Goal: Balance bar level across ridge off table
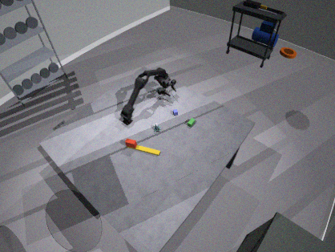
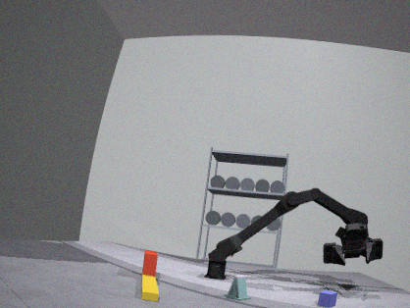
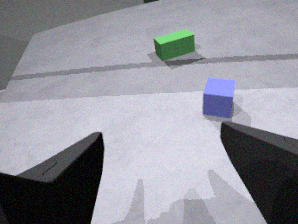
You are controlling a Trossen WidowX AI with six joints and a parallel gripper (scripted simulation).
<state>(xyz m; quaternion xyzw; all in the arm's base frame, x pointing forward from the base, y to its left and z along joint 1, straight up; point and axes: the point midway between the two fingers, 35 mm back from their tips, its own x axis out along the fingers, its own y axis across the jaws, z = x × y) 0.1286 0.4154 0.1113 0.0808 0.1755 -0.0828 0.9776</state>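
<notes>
Now: gripper tip 10 cm short of the blue cube, 10 cm to the left of it and 8 cm above it. Round my gripper tip: green block: 27 cm ahead, 11 cm to the right, 8 cm below.
</notes>
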